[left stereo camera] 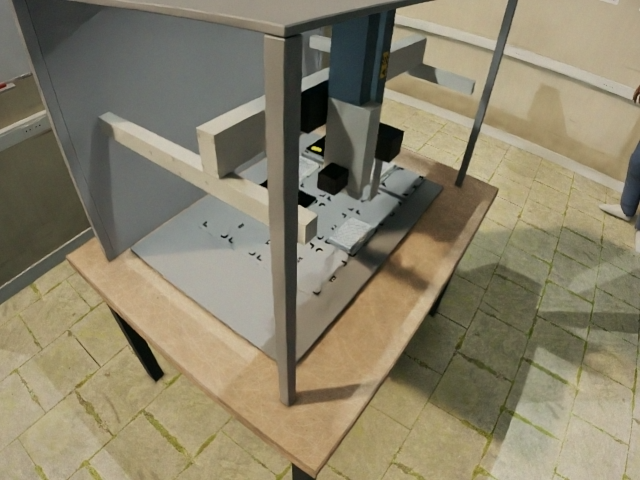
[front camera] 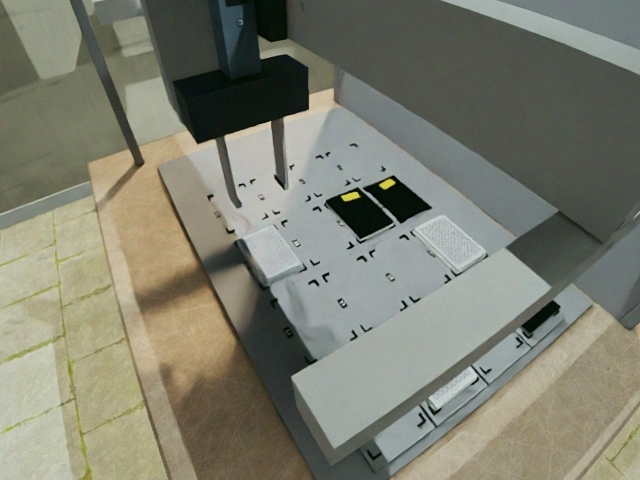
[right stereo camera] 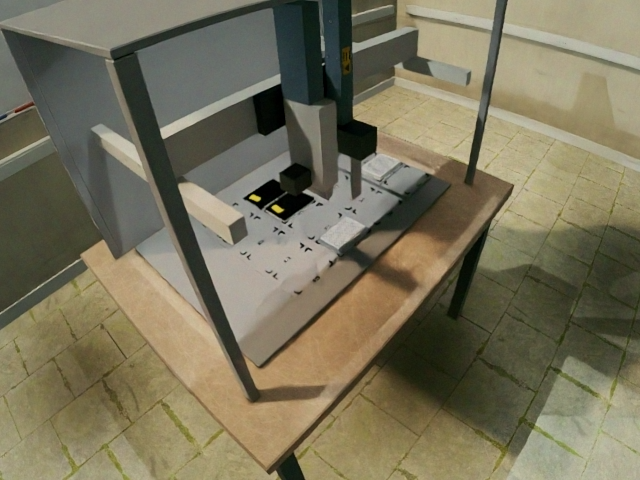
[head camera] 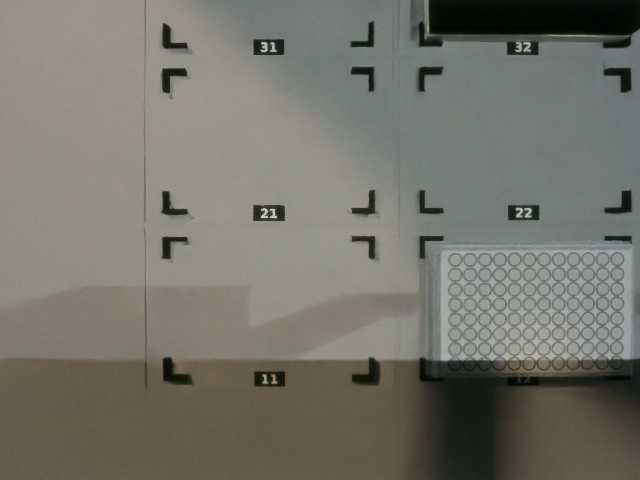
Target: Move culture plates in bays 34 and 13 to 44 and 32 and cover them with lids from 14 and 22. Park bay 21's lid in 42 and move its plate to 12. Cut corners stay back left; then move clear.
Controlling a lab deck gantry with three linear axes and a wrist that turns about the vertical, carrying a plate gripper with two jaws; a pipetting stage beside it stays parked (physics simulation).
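Note:
A white well plate lies flat on bay 12 without a black lid. A black-topped piece with a yellow label lies on bay 32, a light plate rim showing beneath. A black lid with a yellow label lies flat on bay 42. A black-topped piece is on bay 44, partly hidden. My gripper is open and empty, raised above the deck at its far left in the front view; its jaws do not show in the head view.
A white plate lies on bay 43. Another white plate sits on bay 24, partly under a beam in the front view. The parked pipetting stage stands beside the gripper.

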